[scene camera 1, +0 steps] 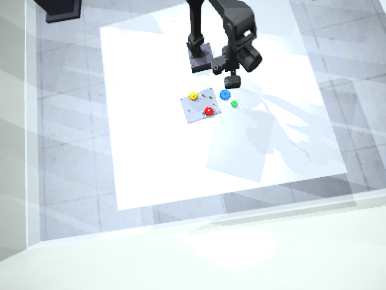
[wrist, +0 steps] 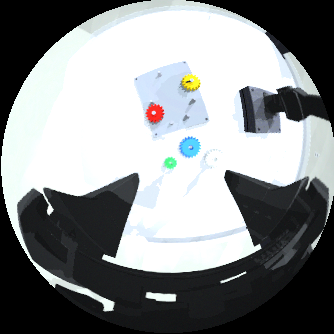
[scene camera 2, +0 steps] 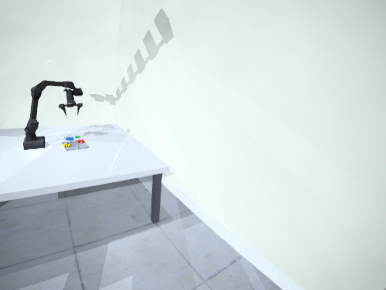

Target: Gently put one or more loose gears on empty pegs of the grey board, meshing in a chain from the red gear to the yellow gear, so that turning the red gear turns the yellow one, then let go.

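Where they show: gripper, fingertip midpoint: (wrist: 182, 175) (scene camera 2: 72, 115); arm's base, origin of the base link: (scene camera 1: 196, 53) (wrist: 270, 103) (scene camera 2: 31, 140).
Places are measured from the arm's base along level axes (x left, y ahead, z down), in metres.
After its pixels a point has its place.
Observation:
The grey board (scene camera 1: 193, 116) @[x -0.037, y 0.383, z 0.048 m] (wrist: 172, 127) @[x 0.103, y 0.312, z 0.048 m] lies on the table with several bare pegs. The red gear (scene camera 1: 209, 111) @[x 0.061, y 0.366, z 0.031 m] (scene camera 2: 81, 141) (wrist: 155, 113) @[x 0.061, y 0.355, z 0.031 m] and the yellow gear (scene camera 1: 193, 96) @[x -0.030, y 0.264, z 0.029 m] (scene camera 2: 66, 145) @[x -0.050, y 0.256, z 0.036 m] (wrist: 190, 82) @[x -0.025, y 0.256, z 0.031 m] sit on it, apart. Loose beside the board lie a large blue gear (scene camera 1: 225, 94) @[x 0.165, y 0.256, z 0.055 m] (scene camera 2: 69, 138) @[x 0.141, y 0.262, z 0.038 m] (wrist: 190, 147) @[x 0.165, y 0.260, z 0.040 m], a small green gear (scene camera 1: 234, 104) @[x 0.211, y 0.331, z 0.040 m] (scene camera 2: 77, 137) @[x 0.195, y 0.325, z 0.047 m] (wrist: 170, 163) @[x 0.218, y 0.323, z 0.055 m] and a white gear (wrist: 214, 158) @[x 0.199, y 0.176, z 0.048 m], faint against the table. My gripper (scene camera 2: 71, 114) @[x 0.150, y 0.292, z -0.158 m] (wrist: 182, 175) @[x 0.150, y 0.292, z -0.158 m] is wide open and empty, high above the table. In the scene camera 1 view it hides the white gear's area.
The arm's base (scene camera 1: 201, 64) @[x 0.028, y 0.079, z 0.000 m] (scene camera 2: 34, 143) @[x -0.044, y 0.031, z 0.012 m] (wrist: 263, 112) @[x 0.038, y 0.039, z -0.002 m] stands on the white table (scene camera 1: 150, 165) @[x -0.314, y 0.671, z 0.056 m] (scene camera 2: 115, 162) @[x -0.387, y 0.591, z 0.056 m] close to the board's yellow-gear side. The blue gear lies between the green and white gears. A pale wall (scene camera 2: 275, 125) rises beyond the table.

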